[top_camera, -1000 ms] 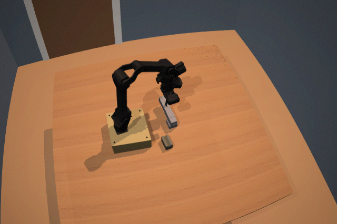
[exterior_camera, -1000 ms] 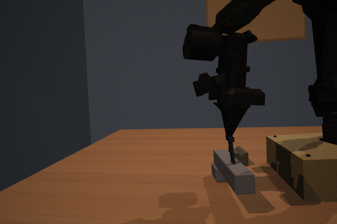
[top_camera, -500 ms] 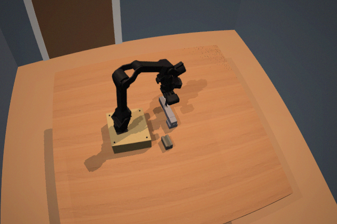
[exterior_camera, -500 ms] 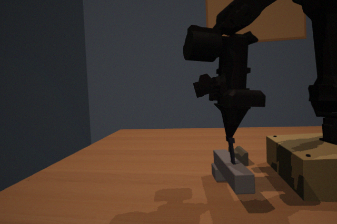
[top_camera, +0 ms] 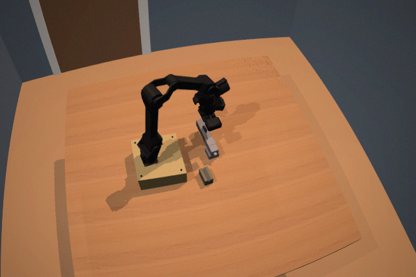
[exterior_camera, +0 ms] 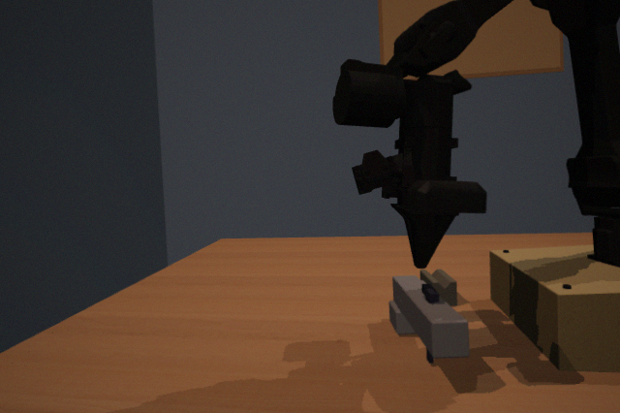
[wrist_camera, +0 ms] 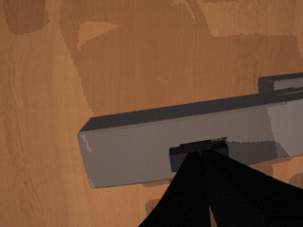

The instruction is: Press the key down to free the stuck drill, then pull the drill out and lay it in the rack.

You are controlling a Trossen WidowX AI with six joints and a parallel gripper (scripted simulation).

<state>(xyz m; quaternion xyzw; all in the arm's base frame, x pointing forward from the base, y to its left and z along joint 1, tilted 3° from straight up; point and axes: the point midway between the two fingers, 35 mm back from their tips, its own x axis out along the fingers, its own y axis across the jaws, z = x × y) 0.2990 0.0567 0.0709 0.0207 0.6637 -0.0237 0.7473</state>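
My gripper tip is 10 mm past the dark key and 60 mm above it. Round my gripper tip: rack: 100 mm behind, 200 mm to the right, 100 mm below; then drill: 10 mm behind, 70 mm to the right, 60 mm below; then grey housing: 10 mm behind, 30 mm to the right, 70 mm below.
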